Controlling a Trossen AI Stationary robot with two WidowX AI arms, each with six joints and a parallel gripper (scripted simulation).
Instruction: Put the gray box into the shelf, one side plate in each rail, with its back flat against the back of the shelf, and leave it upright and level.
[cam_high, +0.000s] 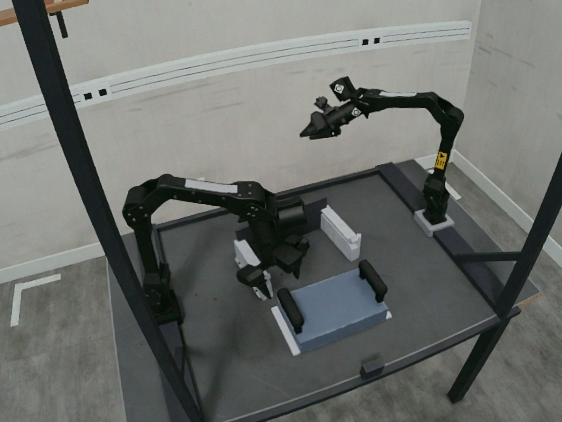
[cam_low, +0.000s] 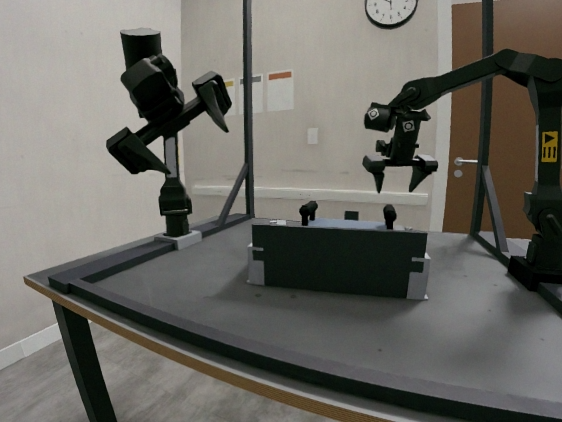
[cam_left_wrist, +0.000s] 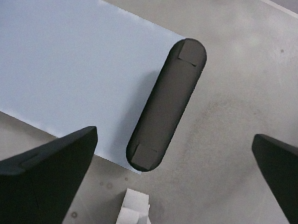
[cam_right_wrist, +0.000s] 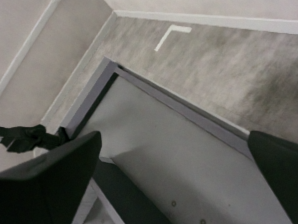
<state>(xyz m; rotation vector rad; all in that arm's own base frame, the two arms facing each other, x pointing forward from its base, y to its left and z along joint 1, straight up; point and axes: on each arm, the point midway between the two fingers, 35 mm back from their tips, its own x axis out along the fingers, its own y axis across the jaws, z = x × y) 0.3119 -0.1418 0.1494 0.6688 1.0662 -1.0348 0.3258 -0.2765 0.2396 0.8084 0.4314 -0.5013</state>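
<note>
Right now my right hand is 47 cm past the gray box, 22 cm above it and 17 cm to the right of it. The rest, counted from my right hand: dark back panel: 18 cm to the left, 18 cm below, 16 cm behind.
The gray box is 14 cm below my left hand, 13 cm to the right of it and 3 cm behind it. From my left hand the other things lie so: dark back panel: 29 cm ahead, 12 cm to the right, 10 cm below.
</note>
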